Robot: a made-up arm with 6 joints. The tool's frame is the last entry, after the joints. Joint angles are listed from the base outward.
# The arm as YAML. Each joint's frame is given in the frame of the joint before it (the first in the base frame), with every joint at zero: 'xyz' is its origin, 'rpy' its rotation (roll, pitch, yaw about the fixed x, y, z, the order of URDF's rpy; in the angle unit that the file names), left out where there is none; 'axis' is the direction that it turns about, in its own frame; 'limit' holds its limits. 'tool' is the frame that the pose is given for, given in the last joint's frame.
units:
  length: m
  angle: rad
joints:
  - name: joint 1
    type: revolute
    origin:
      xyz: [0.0, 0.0, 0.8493]
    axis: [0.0, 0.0, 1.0]
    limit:
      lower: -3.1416
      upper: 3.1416
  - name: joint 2
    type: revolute
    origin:
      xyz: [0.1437, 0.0, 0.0]
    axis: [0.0, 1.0, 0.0]
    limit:
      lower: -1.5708
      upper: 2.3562
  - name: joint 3
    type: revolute
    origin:
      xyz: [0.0, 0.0, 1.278]
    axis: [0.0, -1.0, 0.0]
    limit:
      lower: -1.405
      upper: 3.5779
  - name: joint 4
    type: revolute
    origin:
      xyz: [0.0, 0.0, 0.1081]
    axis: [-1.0, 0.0, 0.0]
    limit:
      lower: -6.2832
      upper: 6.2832
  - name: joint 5
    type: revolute
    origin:
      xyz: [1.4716, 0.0, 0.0]
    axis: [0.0, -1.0, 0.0]
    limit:
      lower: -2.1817
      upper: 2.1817
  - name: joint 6
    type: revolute
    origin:
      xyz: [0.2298, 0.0, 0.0]
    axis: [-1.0, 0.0, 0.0]
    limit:
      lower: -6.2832
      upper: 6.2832
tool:
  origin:
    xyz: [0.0, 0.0, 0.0]
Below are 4 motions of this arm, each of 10 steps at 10 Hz.
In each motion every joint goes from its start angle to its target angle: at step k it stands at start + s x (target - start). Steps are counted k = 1, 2, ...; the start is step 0. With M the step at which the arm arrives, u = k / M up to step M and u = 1 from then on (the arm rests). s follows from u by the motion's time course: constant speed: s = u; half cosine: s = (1 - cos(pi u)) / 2; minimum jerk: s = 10 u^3 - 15 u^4 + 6 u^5.
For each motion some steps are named. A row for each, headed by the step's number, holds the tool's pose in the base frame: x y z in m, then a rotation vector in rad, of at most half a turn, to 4 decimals.
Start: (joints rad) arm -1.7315 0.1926 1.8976 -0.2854 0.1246 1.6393
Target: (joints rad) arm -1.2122 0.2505 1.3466 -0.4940 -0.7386 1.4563
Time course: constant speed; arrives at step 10
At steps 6, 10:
6: 0.1536 -0.7766 3.7398 -1.6691 0.0138 -1.5522
10: 0.5024 -1.1314 3.5346 -1.2948 0.1941 -0.9802

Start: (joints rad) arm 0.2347 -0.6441 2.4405 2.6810 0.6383 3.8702
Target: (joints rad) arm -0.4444 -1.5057 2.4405 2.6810 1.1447 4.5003
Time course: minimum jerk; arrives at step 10
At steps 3, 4, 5, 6, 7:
3: -2.3900 -0.2298 1.6442 -0.3992 -2.5587 -0.4505
4: -2.4744 0.0259 1.3139 -0.6019 -2.5829 -0.6626
5: -2.4817 0.3411 0.9158 -0.8370 -2.5934 -0.9196
6: -2.3887 0.6437 0.5186 -1.0648 -2.5848 -1.1832
7: -2.2371 0.8698 0.1907 1.2180 2.4986 1.3756

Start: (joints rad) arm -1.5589 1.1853 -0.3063 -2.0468 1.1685 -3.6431
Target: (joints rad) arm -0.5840 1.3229 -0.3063 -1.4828 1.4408 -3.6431
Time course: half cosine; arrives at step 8
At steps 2, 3, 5, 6, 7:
2: 0.0280 -1.4679 -0.2430 0.4439 2.6730 -0.8309
3: 0.2470 -1.4410 -0.2617 0.0936 2.7169 -0.7443
5: 0.7343 -1.2505 -0.3064 -0.7370 2.6447 -0.5633
6: 0.9163 -1.1178 -0.3257 -1.0775 2.5387 -0.4966
7: 1.0260 -1.0134 -0.3388 -1.2967 2.4433 -0.4554

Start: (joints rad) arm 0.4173 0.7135 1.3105 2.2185 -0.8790 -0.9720
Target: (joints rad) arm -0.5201 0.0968 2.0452 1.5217 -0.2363 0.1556
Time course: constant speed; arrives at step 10
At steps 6, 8, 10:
6: 0.6917 -0.2082 3.7260 -0.9228 -0.7909 -1.4845
8: 0.0937 -0.1188 3.7607 -1.0771 -0.9120 -1.7328
10: -0.4222 0.1799 3.6580 -1.2681 -1.0538 -2.0153

